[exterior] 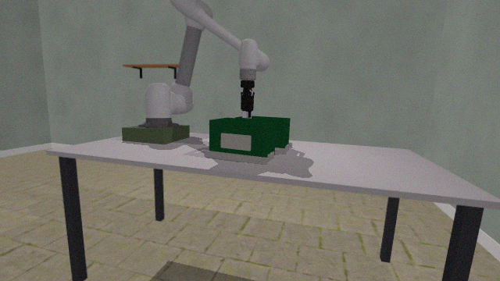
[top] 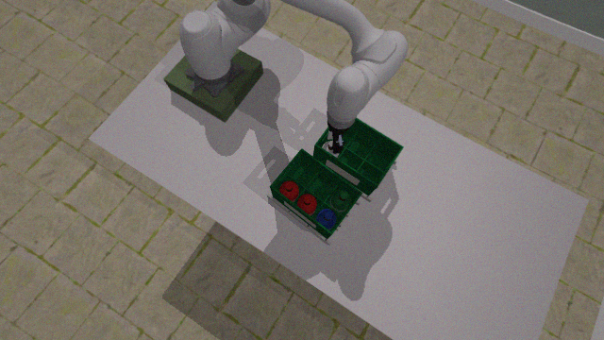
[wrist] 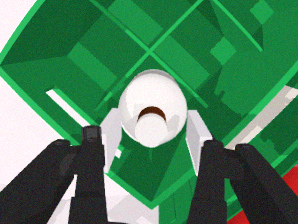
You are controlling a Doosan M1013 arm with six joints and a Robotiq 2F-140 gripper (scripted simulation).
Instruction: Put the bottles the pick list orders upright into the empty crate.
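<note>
The white-capped bottle lies 9 cm below my hand. The rest, counted from my hand: green-capped bottle 15 cm ahead, 13 cm to the right, 9 cm below; pick list 10 cm ahead, 21 cm to the left, 17 cm below; blue bottle 15 cm ahead, 22 cm to the right, 9 cm below.
</note>
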